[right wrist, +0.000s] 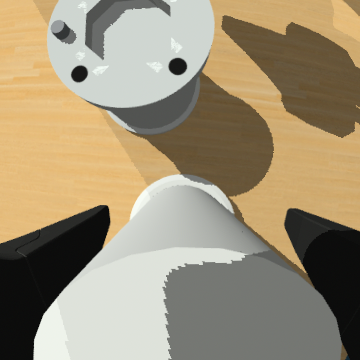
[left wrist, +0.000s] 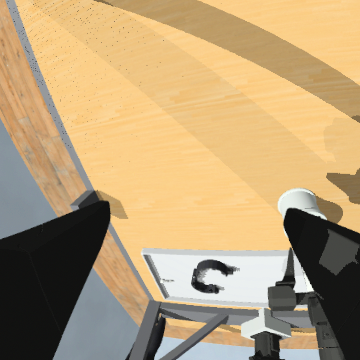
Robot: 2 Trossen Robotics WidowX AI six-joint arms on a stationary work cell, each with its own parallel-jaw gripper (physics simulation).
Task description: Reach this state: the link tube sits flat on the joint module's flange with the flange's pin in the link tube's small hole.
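Frame: origin at the left arm's base, x ahead, y left, z up, level; metres.
Seen in the pictures: left gripper, fingertip midpoint: (left wrist: pixel 199 213); right gripper, fingertip midpoint: (right wrist: pixel 198 215); right arm's base, link origin: (left wrist: pixel 265 336).
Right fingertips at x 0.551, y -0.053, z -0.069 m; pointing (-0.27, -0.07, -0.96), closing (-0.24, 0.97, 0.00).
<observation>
Offsets run from my right fingertips to a thing's middle. "spot": to the spot under its first point.
The joint module's round grey-white flange (right wrist: pixel 132 90) faces up at the top of the right wrist view, partly cut off, with its pin {dx -0.059, dy -0.071, dz +0.026 m} (right wrist: pixel 60 29) at the left, dark holes and a central recess. The pale link tube {dx +0.013, dy -0.005, dz +0.021 m} (right wrist: pixel 115 300) stands apart from it, large and close to the camera, its round far end near the module. My right gripper (right wrist: pixel 198 215) is open, its fingers on either side of the tube with gaps. My left gripper (left wrist: pixel 199 213) is open and empty above the table. A white round part {spot: dx -0.092, dy -0.060, dz -0.005 m} (left wrist: pixel 296 199), seemingly the joint module, is partly hidden behind its right finger.
A white tray {dx +0.181, dy -0.125, dz -0.024 m} (left wrist: pixel 235 294) holds a black C-shaped clamp {dx +0.168, dy -0.181, dz -0.017 m} (left wrist: pixel 196 280) near the lower table edge. Grey frame bars (left wrist: pixel 144 327) and parts of the other arm (left wrist: pixel 282 296) stand beside it. A small grey block {dx -0.033, dy -0.436, dz -0.001 m} (left wrist: pixel 86 199) sits at the left table edge.
</observation>
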